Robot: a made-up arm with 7 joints.
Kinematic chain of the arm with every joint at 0, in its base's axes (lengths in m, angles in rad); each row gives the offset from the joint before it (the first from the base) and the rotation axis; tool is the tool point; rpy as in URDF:
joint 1: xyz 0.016 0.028 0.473 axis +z
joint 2: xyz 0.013 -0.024 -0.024 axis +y
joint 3: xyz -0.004 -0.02 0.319 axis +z
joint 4: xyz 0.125 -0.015 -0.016 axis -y
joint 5: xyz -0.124 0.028 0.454 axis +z
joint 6: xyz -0.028 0.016 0 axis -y
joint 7: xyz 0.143 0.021 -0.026 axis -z
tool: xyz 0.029 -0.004 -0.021 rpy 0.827 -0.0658 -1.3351
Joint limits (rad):
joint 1: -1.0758..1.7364
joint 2: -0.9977..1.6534
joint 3: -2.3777..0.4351
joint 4: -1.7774..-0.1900
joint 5: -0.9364..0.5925
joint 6: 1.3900..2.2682
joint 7: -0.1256..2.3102
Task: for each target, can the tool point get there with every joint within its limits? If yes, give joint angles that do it. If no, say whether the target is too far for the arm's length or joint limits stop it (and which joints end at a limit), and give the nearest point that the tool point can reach.
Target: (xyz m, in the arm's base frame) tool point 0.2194 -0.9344 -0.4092
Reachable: no: too far | nearest point 0.1773 -0.7199 -0.1744 | short by 0.321 m
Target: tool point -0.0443 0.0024 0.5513
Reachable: no: joint limits stop it (at a limit: joint 1, joint 2, joint 3, joint 4, joint 6, joint 7) | nearest point -0.2670 0.1062 1.1115 | short by 0.612 m
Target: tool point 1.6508 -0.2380 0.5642
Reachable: no: too far | nearest point 1.0188 -0.1352 0.5193 | short by 0.642 m
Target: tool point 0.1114 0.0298 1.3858
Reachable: yes | joints 0.9316 -0.4260 -0.1184 -0.7367 0.2511 1.7226 1.4993
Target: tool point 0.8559 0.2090 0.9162
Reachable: yes | joints 0.9183 0.5131 -1.0598 -1.0601 -0.4208 1.7639 0.3817
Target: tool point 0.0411 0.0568 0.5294
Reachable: no: joint limits stop it (at a limit: joint 2, joint 3, joint 4, joint 6, joint 7) | nearest point 0.2072 0.2474 1.1125 | short by 0.636 m
